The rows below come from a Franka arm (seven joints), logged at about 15 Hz.
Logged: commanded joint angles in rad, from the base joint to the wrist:
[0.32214 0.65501 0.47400 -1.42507 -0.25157 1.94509 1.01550]
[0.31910 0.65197 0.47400 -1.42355 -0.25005 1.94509 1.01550]
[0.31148 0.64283 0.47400 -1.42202 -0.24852 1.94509 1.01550]
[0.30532 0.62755 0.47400 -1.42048 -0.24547 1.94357 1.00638]
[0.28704 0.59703 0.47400 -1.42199 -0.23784 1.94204 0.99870]
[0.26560 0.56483 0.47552 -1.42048 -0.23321 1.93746 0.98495]
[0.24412 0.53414 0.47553 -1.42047 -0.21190 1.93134 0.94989]
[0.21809 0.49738 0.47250 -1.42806 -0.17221 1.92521 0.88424]
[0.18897 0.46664 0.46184 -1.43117 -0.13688 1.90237 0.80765]
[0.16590 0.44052 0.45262 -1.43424 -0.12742 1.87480 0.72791]
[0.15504 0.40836 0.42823 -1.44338 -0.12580 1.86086 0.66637]
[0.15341 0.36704 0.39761 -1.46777 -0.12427 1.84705 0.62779]
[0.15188 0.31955 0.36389 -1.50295 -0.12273 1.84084 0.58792]
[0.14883 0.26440 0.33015 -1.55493 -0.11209 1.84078 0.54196]
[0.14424 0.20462 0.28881 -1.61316 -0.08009 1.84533 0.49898]
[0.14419 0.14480 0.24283 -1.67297 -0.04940 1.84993 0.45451]
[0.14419 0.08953 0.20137 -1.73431 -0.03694 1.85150 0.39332]
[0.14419 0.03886 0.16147 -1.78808 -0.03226 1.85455 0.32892]
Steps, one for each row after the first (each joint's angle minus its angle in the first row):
[-0.00304 -0.00304 0.00000 0.00152 0.00152 0.00000 0.00000]
[-0.01066 -0.01218 0.00000 0.00305 0.00305 0.00000 0.00000]
[-0.01682 -0.02746 0.00000 0.00459 0.00610 -0.00152 -0.00912]
[-0.03510 -0.05798 0.00000 0.00308 0.01373 -0.00305 -0.01680]
[-0.05654 -0.09018 0.00152 0.00459 0.01836 -0.00763 -0.03055]
[-0.07802 -0.12087 0.00153 0.00460 0.03967 -0.01375 -0.06561]
[-0.10405 -0.15763 -0.00150 -0.00299 0.07936 -0.01988 -0.13126]
[-0.13317 -0.18837 -0.01216 -0.00610 0.11469 -0.04272 -0.20785]
[-0.15624 -0.21449 -0.02138 -0.00917 0.12415 -0.07029 -0.28759]
[-0.16710 -0.24665 -0.04577 -0.01831 0.12577 -0.08423 -0.34913]
[-0.16873 -0.28797 -0.07639 -0.04270 0.12730 -0.09804 -0.38771]
[-0.17026 -0.33546 -0.11011 -0.07788 0.12884 -0.10425 -0.42758]
[-0.17331 -0.39061 -0.14385 -0.12986 0.13948 -0.10431 -0.47354]
[-0.17790 -0.45039 -0.18519 -0.18809 0.17148 -0.09976 -0.51652]
[-0.17795 -0.51021 -0.23117 -0.24790 0.20217 -0.09516 -0.56099]
[-0.17795 -0.56548 -0.27263 -0.30924 0.21463 -0.09359 -0.62218]
[-0.17795 -0.61615 -0.31253 -0.36301 0.21931 -0.09054 -0.68658]

